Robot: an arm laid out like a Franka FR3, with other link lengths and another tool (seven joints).
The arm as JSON. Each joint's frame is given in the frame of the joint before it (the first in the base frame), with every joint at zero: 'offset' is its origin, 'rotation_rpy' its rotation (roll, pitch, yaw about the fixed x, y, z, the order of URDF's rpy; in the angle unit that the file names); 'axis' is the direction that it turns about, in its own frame. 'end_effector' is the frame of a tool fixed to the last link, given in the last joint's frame.
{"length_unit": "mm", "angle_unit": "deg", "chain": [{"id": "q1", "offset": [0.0, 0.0, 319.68], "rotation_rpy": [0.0, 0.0, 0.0], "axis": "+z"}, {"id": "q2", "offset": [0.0, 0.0, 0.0], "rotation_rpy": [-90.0, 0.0, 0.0], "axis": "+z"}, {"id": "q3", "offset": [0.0, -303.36, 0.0], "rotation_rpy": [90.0, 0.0, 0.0], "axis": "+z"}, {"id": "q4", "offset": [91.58, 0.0, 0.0], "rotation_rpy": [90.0, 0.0, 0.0], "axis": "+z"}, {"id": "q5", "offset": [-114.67, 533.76, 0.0], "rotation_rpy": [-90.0, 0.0, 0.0], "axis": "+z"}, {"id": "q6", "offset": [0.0, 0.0, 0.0], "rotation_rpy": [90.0, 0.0, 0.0], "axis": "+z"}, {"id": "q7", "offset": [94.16, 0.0, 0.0], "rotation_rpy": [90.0, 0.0, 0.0], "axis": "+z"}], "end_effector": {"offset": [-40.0, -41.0, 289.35], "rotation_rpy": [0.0, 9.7, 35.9]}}
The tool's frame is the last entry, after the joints.
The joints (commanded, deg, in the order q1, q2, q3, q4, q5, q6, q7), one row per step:
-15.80 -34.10 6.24 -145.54 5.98 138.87 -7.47
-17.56 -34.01 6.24 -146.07 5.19 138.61 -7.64
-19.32 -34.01 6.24 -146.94 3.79 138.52 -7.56
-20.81 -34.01 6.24 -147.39 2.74 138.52 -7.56
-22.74 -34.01 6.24 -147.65 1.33 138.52 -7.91
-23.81 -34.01 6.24 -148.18 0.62 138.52 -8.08
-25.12 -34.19 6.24 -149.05 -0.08 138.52 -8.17
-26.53 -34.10 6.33 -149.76 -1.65 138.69 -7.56
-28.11 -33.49 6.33 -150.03 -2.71 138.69 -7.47
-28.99 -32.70 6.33 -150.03 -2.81 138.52 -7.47
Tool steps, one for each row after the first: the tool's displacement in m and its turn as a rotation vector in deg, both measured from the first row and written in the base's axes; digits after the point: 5 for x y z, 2 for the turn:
-0.00723 -0.02061 -0.00892 -0.60 1.03 -1.34
-0.01692 -0.04221 -0.02074 -1.59 2.28 -2.69
-0.02370 -0.06013 -0.02683 -2.40 2.98 -3.80
-0.03166 -0.08363 -0.03078 -3.69 3.67 -4.88
-0.03872 -0.09582 -0.03758 -4.21 4.42 -5.53
-0.04869 -0.10969 -0.04653 -4.63 5.33 -6.50
-0.05828 -0.12557 -0.05603 -5.55 6.35 -7.76
-0.06755 -0.14263 -0.06581 -6.02 7.54 -8.94
-0.07275 -0.15051 -0.07437 -5.67 8.50 -9.72

